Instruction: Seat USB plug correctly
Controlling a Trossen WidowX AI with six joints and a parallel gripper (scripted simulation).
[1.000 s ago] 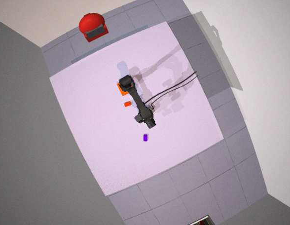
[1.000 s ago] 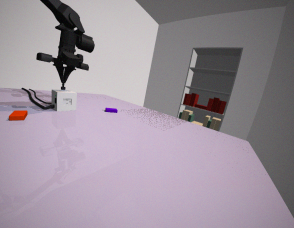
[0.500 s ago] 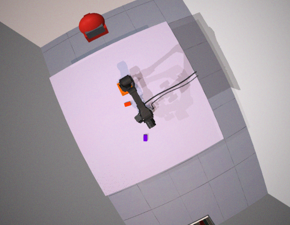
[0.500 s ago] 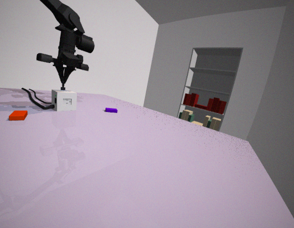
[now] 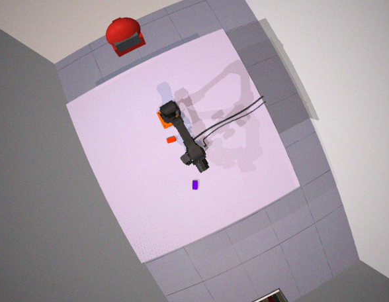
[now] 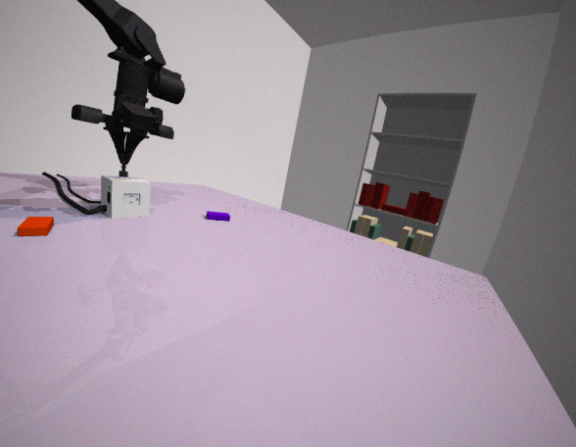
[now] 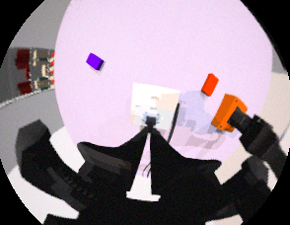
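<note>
My gripper tip is now 20 mm above the USB plug. From my gripper tip the other things lie so: purple block: 210 mm ahead, 80 mm to the right, 100 mm below; then orange block: 130 mm behind, 130 mm to the right, 100 mm below.
</note>
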